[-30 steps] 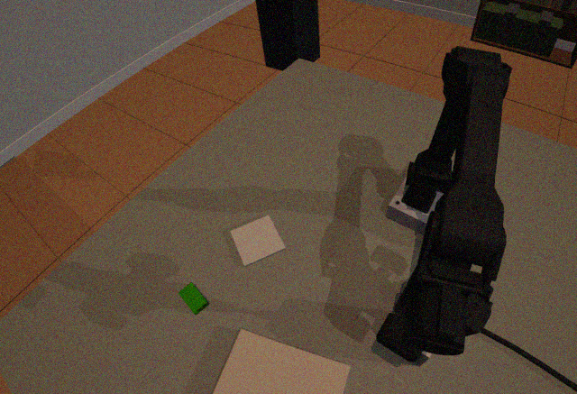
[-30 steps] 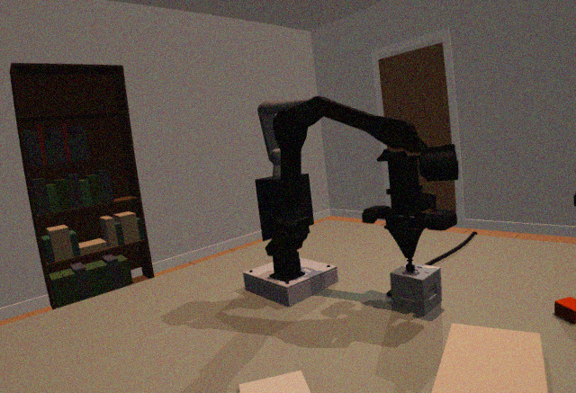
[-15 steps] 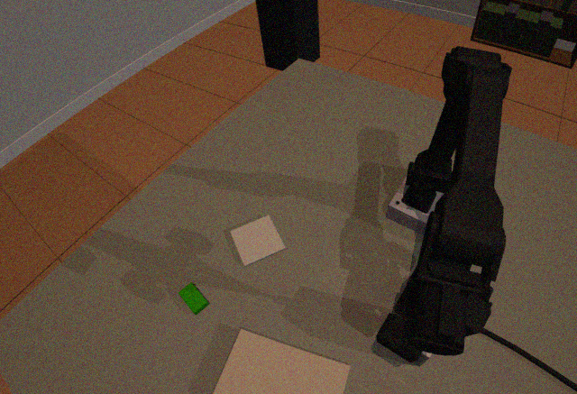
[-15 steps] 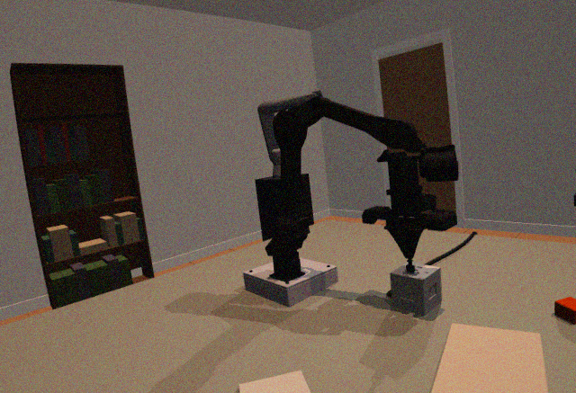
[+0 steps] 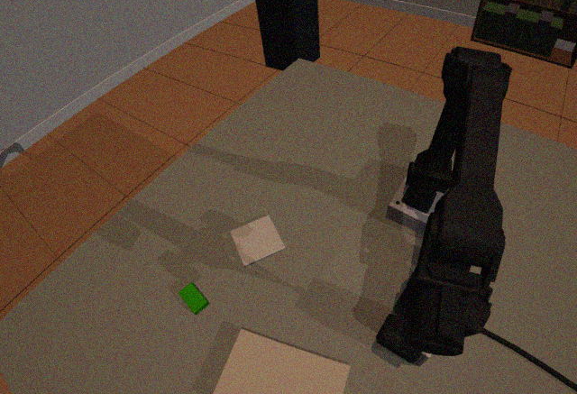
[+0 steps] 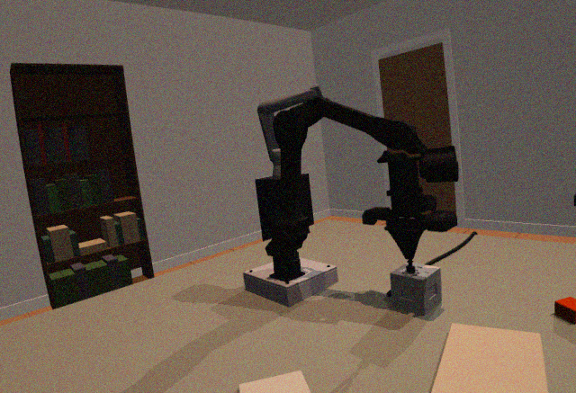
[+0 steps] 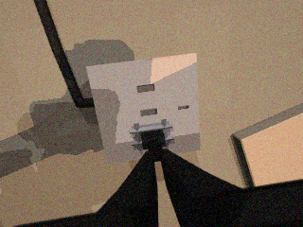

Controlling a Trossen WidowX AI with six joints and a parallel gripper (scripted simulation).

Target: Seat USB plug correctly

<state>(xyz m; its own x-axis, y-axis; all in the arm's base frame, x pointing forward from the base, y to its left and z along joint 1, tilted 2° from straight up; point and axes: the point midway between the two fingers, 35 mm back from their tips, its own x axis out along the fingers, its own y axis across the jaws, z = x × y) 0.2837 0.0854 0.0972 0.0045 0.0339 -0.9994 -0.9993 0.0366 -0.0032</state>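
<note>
My gripper tip is 20 mm above the dark USB plug. Also, from my gripper tip: red block: 270 mm ahead, 100 mm to the left, 90 mm below; tan sheet: 200 mm ahead, 140 mm to the right, 100 mm below; USB socket: 40 mm below.
</note>
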